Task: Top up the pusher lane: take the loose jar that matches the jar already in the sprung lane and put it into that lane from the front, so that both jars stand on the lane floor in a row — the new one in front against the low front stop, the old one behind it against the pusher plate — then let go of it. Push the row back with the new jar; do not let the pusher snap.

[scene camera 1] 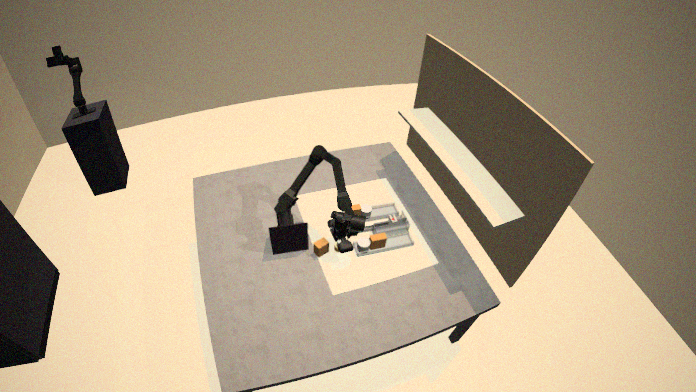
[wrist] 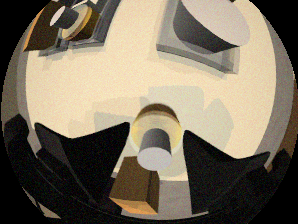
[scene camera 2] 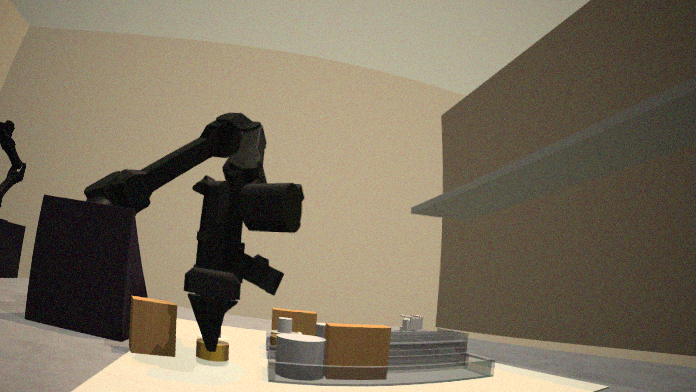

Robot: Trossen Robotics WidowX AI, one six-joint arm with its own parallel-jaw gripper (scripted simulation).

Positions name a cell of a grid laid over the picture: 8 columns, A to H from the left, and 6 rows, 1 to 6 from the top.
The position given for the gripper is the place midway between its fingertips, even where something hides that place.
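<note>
From scene camera 2 you'd get the gripper (scene camera 2: C6), plus an orange box (scene camera 2: D5). The wrist view gives you the gripper (wrist: E4) too, and there's a small grey jar (wrist: B1) in that one.
</note>
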